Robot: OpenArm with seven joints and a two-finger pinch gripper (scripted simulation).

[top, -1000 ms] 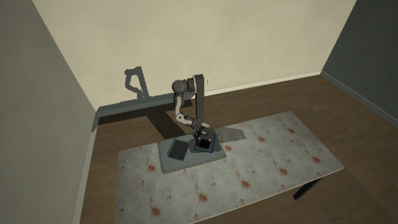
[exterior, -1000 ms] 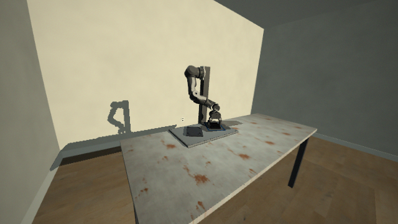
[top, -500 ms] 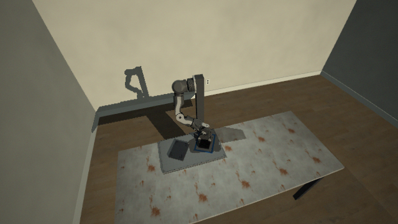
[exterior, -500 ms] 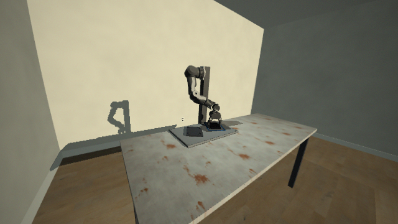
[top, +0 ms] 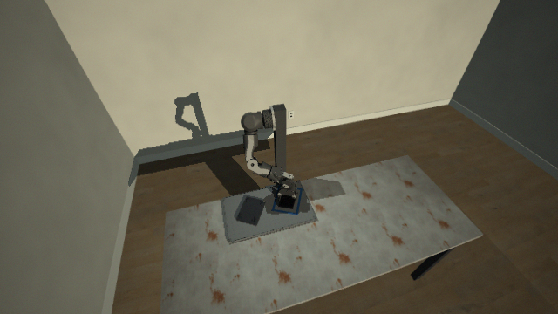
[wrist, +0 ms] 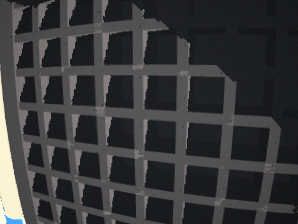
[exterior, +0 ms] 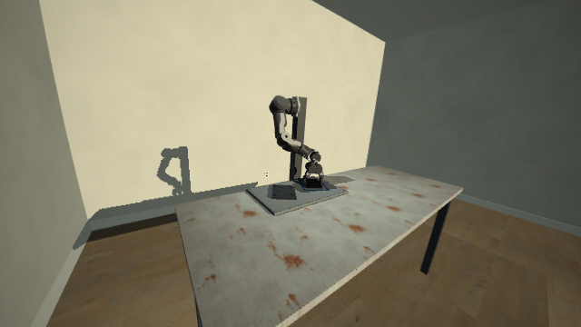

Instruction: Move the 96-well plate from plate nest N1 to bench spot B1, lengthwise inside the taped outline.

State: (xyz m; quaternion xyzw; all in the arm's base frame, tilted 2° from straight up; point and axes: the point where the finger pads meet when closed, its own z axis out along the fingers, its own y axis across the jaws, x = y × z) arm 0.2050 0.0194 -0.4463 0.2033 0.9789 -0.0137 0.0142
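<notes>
Right now the dark 96-well plate is right at my hand. Round my hand: dark plate nest (22 cm to the right, 3 cm ahead); then small white label (14 cm to the right, 1 cm behind).
</notes>
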